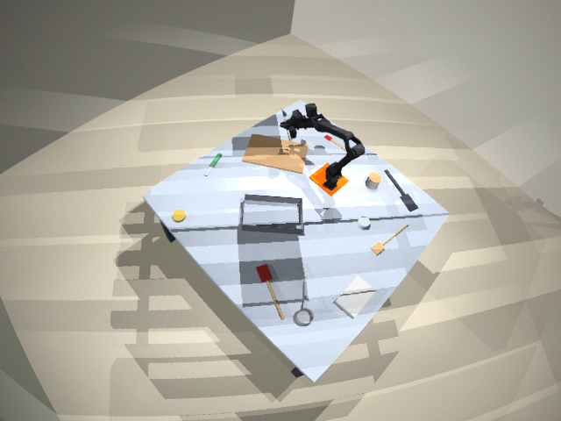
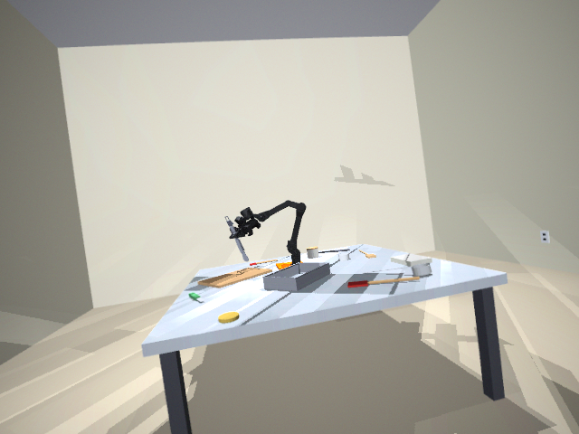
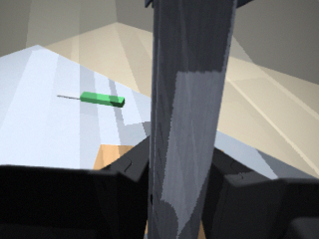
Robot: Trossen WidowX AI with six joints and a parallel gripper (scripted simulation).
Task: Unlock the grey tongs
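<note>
My gripper tip is 23 cm above the wooden board. The rest, counted from my gripper tip: cork-topped cylinder (27 cm behind, 54 cm to the left, 20 cm below); roasting tin (33 cm ahead, 31 cm to the left, 20 cm below); black spatula (38 cm behind, 71 cm to the left, 23 cm below).
</note>
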